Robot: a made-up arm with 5 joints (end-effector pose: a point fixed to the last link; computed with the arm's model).
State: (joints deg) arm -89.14 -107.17 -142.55 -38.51 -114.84
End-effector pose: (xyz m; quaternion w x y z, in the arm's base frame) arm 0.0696 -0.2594 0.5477 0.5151 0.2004 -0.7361 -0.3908
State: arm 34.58 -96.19 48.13 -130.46 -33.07
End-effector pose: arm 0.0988 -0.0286 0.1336 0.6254 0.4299 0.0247 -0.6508
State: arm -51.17 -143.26 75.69 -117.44 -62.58
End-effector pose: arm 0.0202 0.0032 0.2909 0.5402 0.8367 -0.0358 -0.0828
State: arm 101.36 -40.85 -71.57 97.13 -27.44
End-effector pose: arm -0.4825 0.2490 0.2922 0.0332 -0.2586 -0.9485 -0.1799
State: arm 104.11 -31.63 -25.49 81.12 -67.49
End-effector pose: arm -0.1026 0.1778 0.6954 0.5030 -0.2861 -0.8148 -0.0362
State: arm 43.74 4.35 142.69 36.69 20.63
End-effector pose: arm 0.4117 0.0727 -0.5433 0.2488 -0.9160 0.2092 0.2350
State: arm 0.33 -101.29 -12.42 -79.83 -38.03
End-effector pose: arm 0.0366 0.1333 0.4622 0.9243 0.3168 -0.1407 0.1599
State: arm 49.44 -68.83 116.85 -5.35 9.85
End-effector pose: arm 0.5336 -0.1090 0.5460 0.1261 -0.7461 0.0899 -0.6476
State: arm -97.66 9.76 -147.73 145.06 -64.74
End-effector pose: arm 0.3115 -0.2558 -0.2935 0.4774 0.6949 -0.2976 -0.4479
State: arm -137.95 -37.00 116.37 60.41 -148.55
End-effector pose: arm -0.7229 0.0521 -0.0774 0.0783 0.0155 -0.1231 -0.9892
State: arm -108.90 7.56 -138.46 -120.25 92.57
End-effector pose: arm 0.0043 0.0794 0.3038 0.3445 -0.4213 -0.0005 -0.8390
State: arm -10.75 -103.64 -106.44 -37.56 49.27
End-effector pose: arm -0.2111 -0.2047 0.7134 0.5131 0.0898 -0.6059 0.6013
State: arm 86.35 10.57 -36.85 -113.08 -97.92
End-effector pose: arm 0.2002 0.1294 0.0585 0.2152 -0.8441 -0.2160 0.4411
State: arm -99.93 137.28 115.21 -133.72 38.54
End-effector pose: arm 0.1845 -0.2108 0.2077 0.5250 0.6961 0.2910 0.3938
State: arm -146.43 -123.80 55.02 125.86 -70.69
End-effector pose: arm -0.1404 -0.5889 0.0194 0.4519 -0.3705 0.8113 0.0162
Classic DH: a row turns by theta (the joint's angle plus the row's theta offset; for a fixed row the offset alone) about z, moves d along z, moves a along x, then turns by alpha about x. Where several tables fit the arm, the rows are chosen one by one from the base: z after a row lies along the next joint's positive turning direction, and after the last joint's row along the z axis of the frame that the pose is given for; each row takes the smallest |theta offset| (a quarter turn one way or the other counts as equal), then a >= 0, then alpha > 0; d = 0 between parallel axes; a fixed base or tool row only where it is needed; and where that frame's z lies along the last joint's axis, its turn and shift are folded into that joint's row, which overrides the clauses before.
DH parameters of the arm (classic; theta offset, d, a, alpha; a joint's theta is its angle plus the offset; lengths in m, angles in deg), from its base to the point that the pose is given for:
base (fixed): 0 0 0 180
joint 1: 0 -0.13 -0.094 90
joint 2: 90 0.049 0.095 -90
joint 3: 0 -0.184 -0.253 -90
joint 4: 0 -0.185 -0.069 90
joint 5: 90 -0.381 0.109 -90
tool (fixed): 90 0.061 0 0

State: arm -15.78 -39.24 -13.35 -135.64 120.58
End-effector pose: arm -0.1049 0.3433 0.0301 0.2333 -0.6035 0.1850 0.7397
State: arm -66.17 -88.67 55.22 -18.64 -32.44
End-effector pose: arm -0.2371 0.0558 0.6938 0.7663 0.2723 -0.5297 0.2410
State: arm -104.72 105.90 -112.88 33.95 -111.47
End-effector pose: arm 0.4765 -0.2253 -0.3520 0.5709 0.6916 0.1369 -0.4207
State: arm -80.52 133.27 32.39 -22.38 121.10
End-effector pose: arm -0.5025 -0.4622 -0.2564 0.6304 0.3629 -0.0353 -0.6853
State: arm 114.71 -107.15 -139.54 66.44 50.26
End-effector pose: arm -0.6110 -0.0958 0.4326 0.3363 0.0453 -0.9071 -0.2490
